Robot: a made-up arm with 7 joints. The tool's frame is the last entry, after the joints.
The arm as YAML. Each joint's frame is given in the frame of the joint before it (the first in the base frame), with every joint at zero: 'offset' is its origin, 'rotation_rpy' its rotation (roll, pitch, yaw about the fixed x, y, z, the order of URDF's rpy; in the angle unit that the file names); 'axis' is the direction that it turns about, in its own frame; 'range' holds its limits. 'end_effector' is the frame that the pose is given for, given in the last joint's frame.
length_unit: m
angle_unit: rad
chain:
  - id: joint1
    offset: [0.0, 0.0, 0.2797]
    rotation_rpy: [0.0, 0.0, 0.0]
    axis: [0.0, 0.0, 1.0]
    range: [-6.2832, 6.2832]
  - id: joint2
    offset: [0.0, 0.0, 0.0]
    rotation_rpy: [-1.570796, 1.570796, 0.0]
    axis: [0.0, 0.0, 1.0]
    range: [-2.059, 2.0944]
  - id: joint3
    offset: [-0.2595, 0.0, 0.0]
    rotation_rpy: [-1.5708, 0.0, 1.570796]
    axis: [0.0, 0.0, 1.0]
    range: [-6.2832, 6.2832]
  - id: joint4
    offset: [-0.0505, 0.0, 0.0]
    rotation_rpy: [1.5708, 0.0, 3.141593]
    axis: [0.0, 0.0, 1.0]
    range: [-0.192, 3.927]
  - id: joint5
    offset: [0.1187, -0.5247, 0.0]
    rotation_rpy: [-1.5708, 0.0, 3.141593]
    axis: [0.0, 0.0, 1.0]
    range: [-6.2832, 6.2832]
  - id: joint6
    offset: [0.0, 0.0, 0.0]
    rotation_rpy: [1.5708, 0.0, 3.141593]
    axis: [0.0, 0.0, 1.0]
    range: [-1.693, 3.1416]
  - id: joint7
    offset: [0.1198, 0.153, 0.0]
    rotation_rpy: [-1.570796, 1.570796, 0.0]
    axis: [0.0, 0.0, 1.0]
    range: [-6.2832, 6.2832]
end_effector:
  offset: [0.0, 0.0, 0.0]
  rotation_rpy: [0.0, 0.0, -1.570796]
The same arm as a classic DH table. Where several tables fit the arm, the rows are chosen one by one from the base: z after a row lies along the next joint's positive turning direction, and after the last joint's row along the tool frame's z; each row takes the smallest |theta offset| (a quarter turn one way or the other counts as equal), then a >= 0, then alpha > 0; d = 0 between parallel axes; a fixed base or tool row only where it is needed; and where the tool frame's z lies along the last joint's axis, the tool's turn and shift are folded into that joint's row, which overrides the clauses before.
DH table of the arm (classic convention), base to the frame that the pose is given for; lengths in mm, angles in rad. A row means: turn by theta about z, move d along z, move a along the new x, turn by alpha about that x. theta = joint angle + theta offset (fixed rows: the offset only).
joint1: theta0 0; d 279.7; a 0; alpha -1.5708
joint2: theta0 0; d 0; a 0; alpha 1.5708
joint3: theta0 0; d 259.5; a 50.5; alpha 1.5708
joint4: theta0 0; d 0; a 118.7; alpha 1.5708
joint5: theta0 0; d 524.7; a 0; alpha 1.5708
joint6: theta0 0; d 0; a 119.8; alpha -1.5708
joint7: theta0 0; d 153; a 0; alpha 0
Joint limits (rad, base to tool): -6.2832..6.2832 -2.059..2.0944 -6.2832..6.2832 -0.192..3.927 -6.2832..6.2832 -1.693..3.1416 -6.2832..6.2832

